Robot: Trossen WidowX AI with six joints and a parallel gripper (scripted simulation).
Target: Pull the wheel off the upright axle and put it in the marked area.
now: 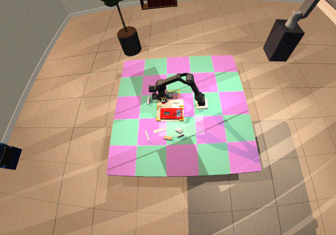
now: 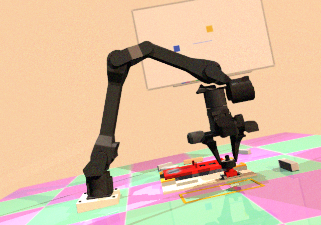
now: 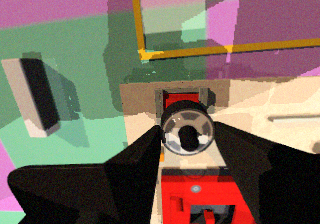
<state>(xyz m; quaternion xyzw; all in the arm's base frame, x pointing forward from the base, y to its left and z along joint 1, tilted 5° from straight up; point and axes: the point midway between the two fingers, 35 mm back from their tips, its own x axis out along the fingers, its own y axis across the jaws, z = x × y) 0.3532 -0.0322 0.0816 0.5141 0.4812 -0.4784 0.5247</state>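
My gripper tip is now right at the wheel.
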